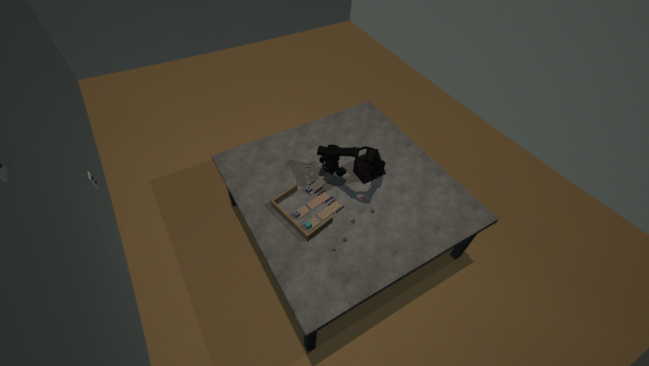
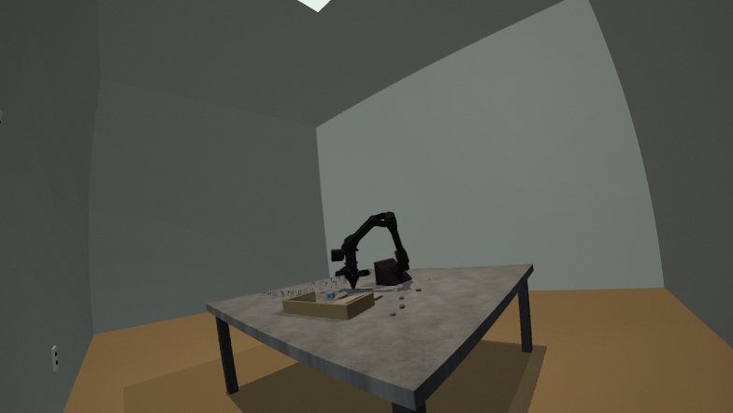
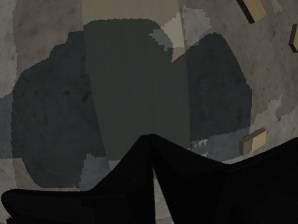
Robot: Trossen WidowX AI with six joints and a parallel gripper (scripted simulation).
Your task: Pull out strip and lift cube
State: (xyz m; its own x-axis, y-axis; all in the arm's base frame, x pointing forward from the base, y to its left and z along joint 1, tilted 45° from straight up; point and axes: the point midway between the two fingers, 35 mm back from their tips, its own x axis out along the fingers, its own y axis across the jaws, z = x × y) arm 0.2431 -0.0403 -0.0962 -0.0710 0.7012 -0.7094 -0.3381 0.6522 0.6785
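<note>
Right now the pale strip is 9 cm ahead of my gripper tip and 3 cm to the left of it. Also, from my gripper tip: red bit (9 cm behind, 25 cm to the left).
</note>
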